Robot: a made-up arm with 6 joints. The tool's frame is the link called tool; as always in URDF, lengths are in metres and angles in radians. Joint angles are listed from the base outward.
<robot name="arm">
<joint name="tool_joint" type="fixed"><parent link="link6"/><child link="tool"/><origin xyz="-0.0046 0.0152 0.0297" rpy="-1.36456 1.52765 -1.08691"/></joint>
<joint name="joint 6" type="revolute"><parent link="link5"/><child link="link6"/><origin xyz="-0.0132 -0.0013 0.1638" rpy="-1.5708 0 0"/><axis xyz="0 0 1"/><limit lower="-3.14" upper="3.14"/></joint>
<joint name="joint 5" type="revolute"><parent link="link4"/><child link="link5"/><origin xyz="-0.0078 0.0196 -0.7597" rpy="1.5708 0 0"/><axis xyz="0 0 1"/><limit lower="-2.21" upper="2.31"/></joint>
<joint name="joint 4" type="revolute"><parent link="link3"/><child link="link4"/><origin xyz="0.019 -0.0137 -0.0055" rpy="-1.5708 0 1.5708"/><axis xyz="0 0 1"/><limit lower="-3.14" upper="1.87"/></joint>
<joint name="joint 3" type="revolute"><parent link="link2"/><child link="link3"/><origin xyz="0.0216 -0.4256 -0.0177" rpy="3.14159 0 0"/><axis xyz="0 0 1"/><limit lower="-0.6" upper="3.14"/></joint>
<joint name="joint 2" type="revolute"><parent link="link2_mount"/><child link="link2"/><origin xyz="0.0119 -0.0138 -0.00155" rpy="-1.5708 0 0"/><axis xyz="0 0 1"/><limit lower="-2.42" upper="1.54"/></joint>
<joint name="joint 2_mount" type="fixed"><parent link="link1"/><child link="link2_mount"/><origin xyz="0.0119 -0.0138 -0.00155" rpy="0 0 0"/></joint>
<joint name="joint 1" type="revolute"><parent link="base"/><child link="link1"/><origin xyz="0.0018 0.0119 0.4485" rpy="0 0 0"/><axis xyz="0 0 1"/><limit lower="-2.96" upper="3.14"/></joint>
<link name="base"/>
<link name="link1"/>
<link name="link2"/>
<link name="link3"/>
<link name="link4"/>
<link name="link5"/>
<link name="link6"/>
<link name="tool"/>
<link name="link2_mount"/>
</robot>
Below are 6 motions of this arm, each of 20 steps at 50 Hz.
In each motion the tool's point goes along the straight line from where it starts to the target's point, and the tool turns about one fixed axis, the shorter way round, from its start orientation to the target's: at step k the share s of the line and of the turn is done. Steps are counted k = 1, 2, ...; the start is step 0. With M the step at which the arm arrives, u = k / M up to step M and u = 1 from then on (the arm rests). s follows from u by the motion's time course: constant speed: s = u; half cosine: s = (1 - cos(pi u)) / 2; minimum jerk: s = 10 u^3 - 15 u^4 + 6 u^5.
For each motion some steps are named. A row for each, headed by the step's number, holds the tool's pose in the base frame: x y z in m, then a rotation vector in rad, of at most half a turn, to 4 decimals.
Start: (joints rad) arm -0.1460 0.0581 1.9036 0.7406 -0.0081 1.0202
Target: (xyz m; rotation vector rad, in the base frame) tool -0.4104 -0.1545 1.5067 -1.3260 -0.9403 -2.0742
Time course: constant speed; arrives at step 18
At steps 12, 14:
12: -0.3423 -0.1453 1.5299 -1.3736 -0.9806 -2.0215
14: -0.3650 -0.1484 1.5222 -1.3578 -0.9672 -2.0392

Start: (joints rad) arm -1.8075 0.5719 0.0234 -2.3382 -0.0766 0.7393
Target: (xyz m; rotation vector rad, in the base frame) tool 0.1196 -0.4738 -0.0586 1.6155 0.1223 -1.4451
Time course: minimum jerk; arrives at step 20
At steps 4, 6, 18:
4: -0.1109 -0.8251 0.3031 1.4174 -0.8015 -1.7653
6: -0.0852 -0.7859 0.2627 1.4507 -0.6965 -1.7389
18: 0.1175 -0.4770 -0.0553 1.6147 0.1141 -1.4488

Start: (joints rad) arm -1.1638 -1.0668 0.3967 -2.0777 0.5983 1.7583
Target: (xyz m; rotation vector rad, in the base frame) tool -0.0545 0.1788 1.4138 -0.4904 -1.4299 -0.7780
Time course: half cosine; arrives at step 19
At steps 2, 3, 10, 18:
2: 0.0154 0.1638 1.4225 -0.3070 -1.3191 -1.4072
3: 0.0131 0.1643 1.4222 -0.3140 -1.3245 -1.3861
10: -0.0215 0.1717 1.4179 -0.4091 -1.3900 -1.0771
18: -0.0540 0.1787 1.4139 -0.4893 -1.4295 -0.7825

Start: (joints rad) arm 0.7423 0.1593 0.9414 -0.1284 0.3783 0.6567
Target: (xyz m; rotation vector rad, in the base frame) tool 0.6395 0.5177 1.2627 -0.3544 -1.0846 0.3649
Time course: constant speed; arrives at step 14
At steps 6, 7, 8, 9, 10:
6: 0.6369 0.4301 1.3110 -0.2828 -1.1798 0.2126
7: 0.6372 0.4410 1.3050 -0.2919 -1.1683 0.2318
8: 0.6375 0.4520 1.2989 -0.3009 -1.1566 0.2510
9: 0.6378 0.4629 1.2929 -0.3099 -1.1448 0.2701
10: 0.6382 0.4739 1.2869 -0.3189 -1.1330 0.2891

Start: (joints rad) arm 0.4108 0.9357 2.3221 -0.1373 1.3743 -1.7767
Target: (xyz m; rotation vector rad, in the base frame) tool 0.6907 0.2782 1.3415 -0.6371 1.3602 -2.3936
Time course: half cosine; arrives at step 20
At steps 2, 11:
2: 0.6128 0.0894 1.4235 -1.0297 2.0067 -2.0750
11: 0.6570 0.1966 1.3769 -0.8081 1.6447 -2.2828

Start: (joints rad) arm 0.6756 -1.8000 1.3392 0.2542 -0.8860 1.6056
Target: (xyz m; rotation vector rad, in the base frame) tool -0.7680 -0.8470 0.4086 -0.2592 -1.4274 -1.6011
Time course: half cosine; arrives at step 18
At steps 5, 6, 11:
5: -0.7677 -0.8430 0.3614 -0.3280 -1.2751 -1.5836
6: -0.7677 -0.8433 0.3655 -0.3222 -1.2883 -1.5854
11: -0.7679 -0.8454 0.3897 -0.2872 -1.3664 -1.5948

